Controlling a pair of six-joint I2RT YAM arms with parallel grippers.
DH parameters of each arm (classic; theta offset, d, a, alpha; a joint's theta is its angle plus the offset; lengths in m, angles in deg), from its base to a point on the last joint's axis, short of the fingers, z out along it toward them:
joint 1: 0 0.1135 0.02 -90
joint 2: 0 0 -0.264 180
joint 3: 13.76 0 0.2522 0
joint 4: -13.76 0 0.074 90
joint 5: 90 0 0 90
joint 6: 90 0.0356 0 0
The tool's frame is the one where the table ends.
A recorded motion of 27 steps. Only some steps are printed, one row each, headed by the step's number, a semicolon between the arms.
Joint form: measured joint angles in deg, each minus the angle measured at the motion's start. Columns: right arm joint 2, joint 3, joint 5, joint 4, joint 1, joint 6; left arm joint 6, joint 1, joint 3, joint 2, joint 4, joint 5.
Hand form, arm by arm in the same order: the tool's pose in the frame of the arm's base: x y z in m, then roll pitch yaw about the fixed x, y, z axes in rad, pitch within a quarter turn. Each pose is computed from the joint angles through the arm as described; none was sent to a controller.
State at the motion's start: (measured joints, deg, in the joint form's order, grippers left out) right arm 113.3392 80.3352 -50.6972 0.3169 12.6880 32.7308; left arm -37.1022 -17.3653 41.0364 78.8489 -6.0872 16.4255
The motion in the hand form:
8: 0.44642 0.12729 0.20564 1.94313 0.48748 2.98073; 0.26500 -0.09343 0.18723 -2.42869 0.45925 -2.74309
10: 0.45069 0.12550 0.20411 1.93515 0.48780 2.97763; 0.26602 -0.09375 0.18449 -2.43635 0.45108 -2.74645
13: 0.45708 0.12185 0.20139 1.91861 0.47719 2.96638; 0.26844 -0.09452 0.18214 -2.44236 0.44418 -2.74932
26: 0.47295 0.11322 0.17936 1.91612 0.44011 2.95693; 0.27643 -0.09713 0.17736 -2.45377 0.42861 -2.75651
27: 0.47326 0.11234 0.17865 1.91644 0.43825 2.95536; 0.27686 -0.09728 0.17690 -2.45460 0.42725 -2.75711
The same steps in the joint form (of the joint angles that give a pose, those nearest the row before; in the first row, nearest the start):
8: 5.38 4.20 -2.75 1.20 -0.31 0.37; 0.00 0.00 0.00 1.90 0.81 0.02
10: 6.27 5.07 -3.28 1.53 -0.66 0.55; 0.00 0.00 0.06 2.58 0.81 0.02
13: 7.61 6.23 -4.17 2.31 -1.29 1.62; 0.00 0.00 0.44 3.54 0.90 0.04
26: 12.39 9.05 -5.44 2.69 -2.71 2.03; 0.02 0.00 1.92 6.25 1.05 0.22
27: 12.48 9.05 -5.46 2.69 -2.82 2.05; 0.02 0.00 1.99 6.43 1.07 0.24

